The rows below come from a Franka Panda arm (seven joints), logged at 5 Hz.
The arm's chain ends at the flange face. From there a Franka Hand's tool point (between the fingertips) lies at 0.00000 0.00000 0.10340 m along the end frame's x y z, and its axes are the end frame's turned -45 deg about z.
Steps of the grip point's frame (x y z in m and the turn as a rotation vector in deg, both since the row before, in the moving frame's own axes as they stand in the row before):
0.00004 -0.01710 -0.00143 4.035 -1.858 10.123
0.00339 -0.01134 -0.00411 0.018 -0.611 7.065
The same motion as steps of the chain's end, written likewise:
-0.00483 -0.00870 -0.00112 1.539 -4.167 10.123
-0.00477 -0.01112 -0.00410 -0.419 -0.445 7.065

